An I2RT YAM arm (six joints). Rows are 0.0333 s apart.
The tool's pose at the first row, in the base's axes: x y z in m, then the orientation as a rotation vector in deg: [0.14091 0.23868 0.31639 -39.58 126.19 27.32]
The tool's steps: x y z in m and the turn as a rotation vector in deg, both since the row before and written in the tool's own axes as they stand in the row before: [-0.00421 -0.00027 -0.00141 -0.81 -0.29 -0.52]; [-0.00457 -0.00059 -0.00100 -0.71 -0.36 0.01]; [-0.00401 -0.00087 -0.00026 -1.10 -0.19 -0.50]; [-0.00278 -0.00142 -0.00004 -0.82 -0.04 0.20]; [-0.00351 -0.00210 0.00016 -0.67 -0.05 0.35]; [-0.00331 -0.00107 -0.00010 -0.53 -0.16 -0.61]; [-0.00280 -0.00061 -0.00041 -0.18 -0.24 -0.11]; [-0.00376 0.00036 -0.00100 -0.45 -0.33 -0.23]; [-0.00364 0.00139 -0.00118 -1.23 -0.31 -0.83]
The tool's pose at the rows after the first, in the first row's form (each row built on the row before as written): [0.14265 0.23909 0.32046 -40.46 125.61 28.04]; [0.14499 0.23960 0.32452 -40.69 125.20 28.94]; [0.14760 0.24009 0.32766 -41.73 124.67 29.97]; [0.15000 0.23992 0.32965 -41.94 124.63 31.00]; [0.15336 0.23960 0.33196 -41.91 124.66 31.95]; [0.15582 0.23982 0.33441 -42.76 124.15 32.27]; [0.15752 0.24005 0.33674 -42.87 123.85 32.48]; [0.15877 0.24094 0.34033 -43.21 123.37 32.95]; [0.15915 0.24242 0.34410 -44.60 122.50 33.97]
